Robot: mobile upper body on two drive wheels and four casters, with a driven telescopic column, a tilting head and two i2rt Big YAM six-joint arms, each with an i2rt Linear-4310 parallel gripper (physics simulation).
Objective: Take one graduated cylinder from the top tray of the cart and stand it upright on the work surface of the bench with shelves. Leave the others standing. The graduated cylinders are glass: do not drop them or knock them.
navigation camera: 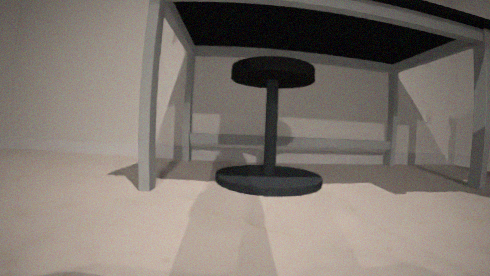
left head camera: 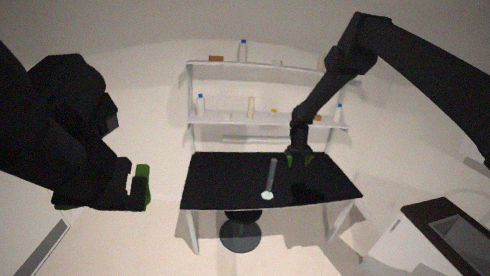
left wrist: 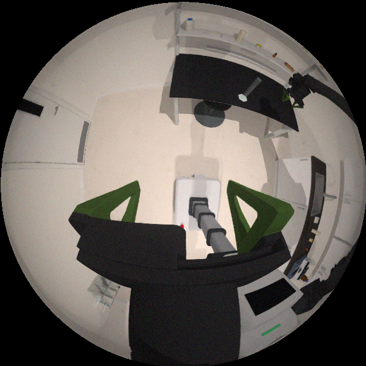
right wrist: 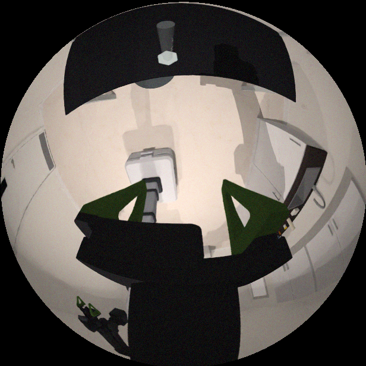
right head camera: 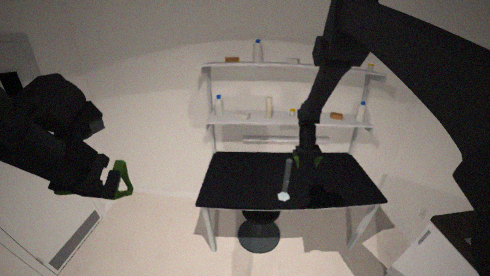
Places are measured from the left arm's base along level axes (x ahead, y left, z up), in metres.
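Where they show: left gripper, fingertip midpoint: (left head camera: 124, 199) (right head camera: 113, 190); right gripper, fingertip midpoint: (left head camera: 297, 166) (right head camera: 306, 167).
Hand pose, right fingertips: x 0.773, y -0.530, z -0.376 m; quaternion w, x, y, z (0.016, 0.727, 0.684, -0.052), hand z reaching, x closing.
Each offset is from my right fingertips to the top centre of the thing. "*": to the spot under its first point. Level surfaces: height alone.
A clear graduated cylinder {0.330 m ahead, 0.003 m left, 0.181 m down} (left head camera: 271, 175) (right head camera: 287, 176) (left wrist: 251, 87) (right wrist: 166, 40) stands upright on its pale hexagonal base on the black work surface of the bench {0.515 m down} (left head camera: 220, 180) (right head camera: 240, 180) (left wrist: 205, 75) (right wrist: 115, 55), near the front edge. My right gripper (left head camera: 299, 161) (right head camera: 308, 162) (left wrist: 287, 103) (right wrist: 183, 184) is open and empty, above the bench to the right of the cylinder in the head views and apart from it. My left gripper (left head camera: 102, 189) (right head camera: 92, 186) (left wrist: 183, 185) is open and empty, left of the bench. Small glassy things (left wrist: 104, 291) show at the lower left of the left wrist view; details are unclear.
Shelves {* 0.728 m ahead, 0.294 m left, 0.055 m down} (left head camera: 230, 120) (right head camera: 250, 121) above the bench hold bottles and small boxes. A round black stool (navigation camera: 272, 72) stands under the bench. A white cabinet (left head camera: 395, 235) with a sink stands at the right. A grey device (left wrist: 267, 300) shows at the lower right of the left wrist view.
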